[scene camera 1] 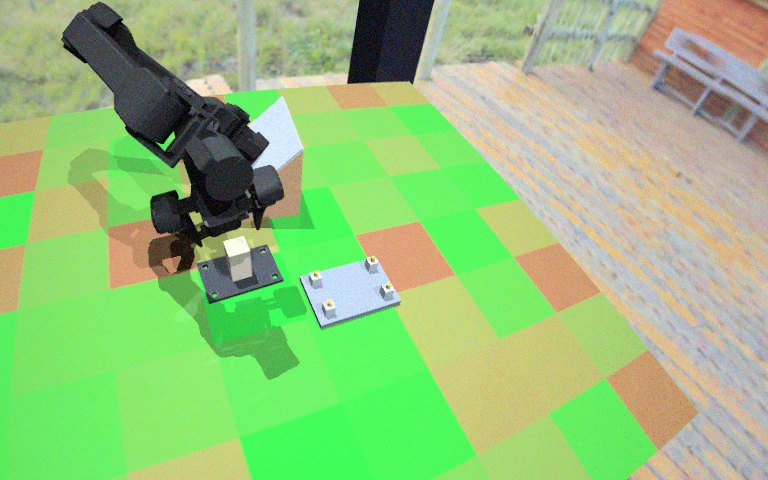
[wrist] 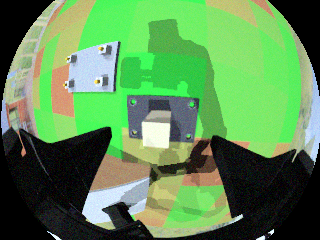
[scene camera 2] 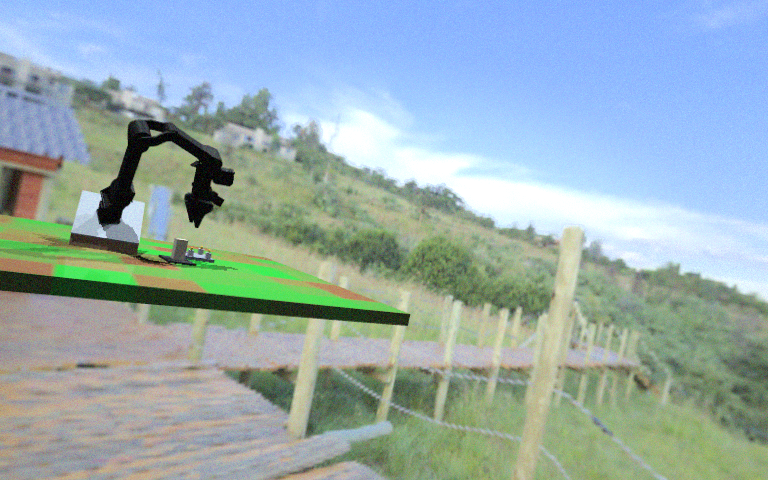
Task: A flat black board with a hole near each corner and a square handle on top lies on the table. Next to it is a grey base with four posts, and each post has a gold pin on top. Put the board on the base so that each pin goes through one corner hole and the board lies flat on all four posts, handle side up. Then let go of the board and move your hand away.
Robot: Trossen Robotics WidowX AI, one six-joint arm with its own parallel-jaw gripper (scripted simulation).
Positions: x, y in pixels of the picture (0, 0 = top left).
My gripper shows in scene camera 1, in the wrist view and in scene camera 2 (193, 225). The same spot on my gripper: (scene camera 1: 188, 228) is (wrist: 280, 156).
